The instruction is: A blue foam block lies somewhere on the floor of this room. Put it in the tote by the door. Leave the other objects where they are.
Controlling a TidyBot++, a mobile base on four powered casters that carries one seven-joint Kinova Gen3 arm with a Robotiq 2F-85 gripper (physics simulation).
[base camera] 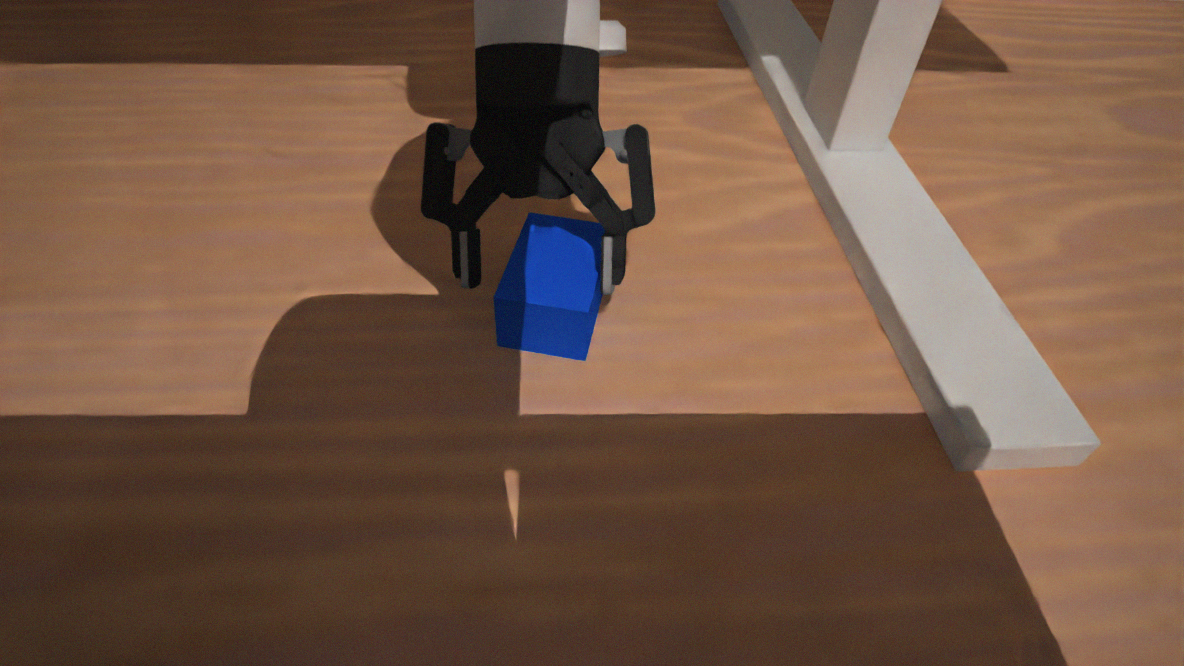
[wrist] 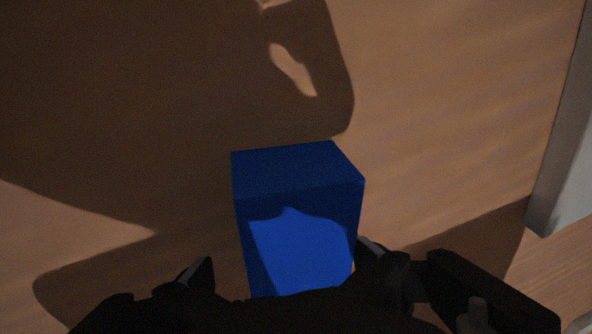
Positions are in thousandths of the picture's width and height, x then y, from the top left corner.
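You'd find my gripper (base camera: 455, 435) there, and that same gripper (wrist: 481, 786) is visible to me here too.
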